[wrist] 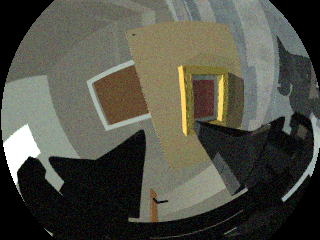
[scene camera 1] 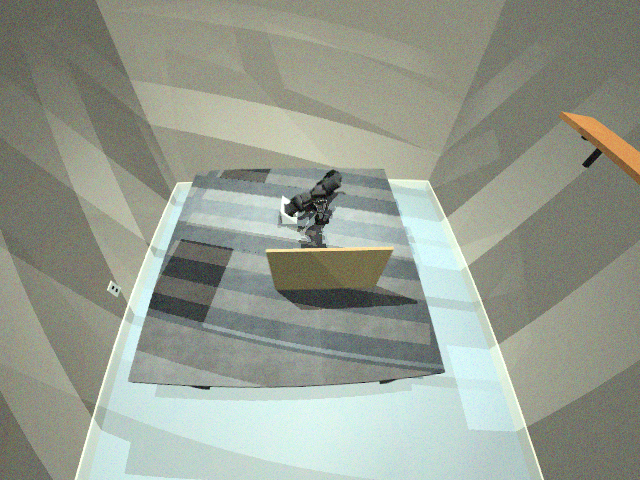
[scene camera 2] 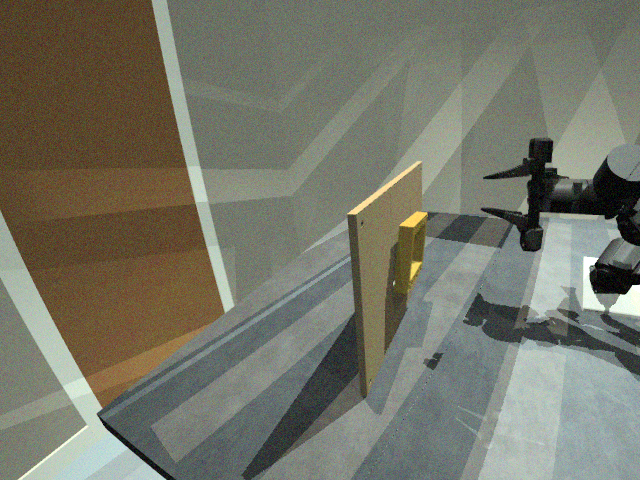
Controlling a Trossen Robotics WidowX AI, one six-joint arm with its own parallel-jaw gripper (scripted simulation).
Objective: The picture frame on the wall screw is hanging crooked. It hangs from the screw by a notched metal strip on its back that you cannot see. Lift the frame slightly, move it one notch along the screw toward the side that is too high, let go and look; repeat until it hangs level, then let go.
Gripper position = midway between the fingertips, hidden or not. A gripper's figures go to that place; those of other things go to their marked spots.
Labels:
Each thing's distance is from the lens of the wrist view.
my gripper (wrist: 169, 129): 10 cm
yellow picture frame (wrist: 204, 90): 25 cm
wooden wall board (wrist: 158, 50): 24 cm

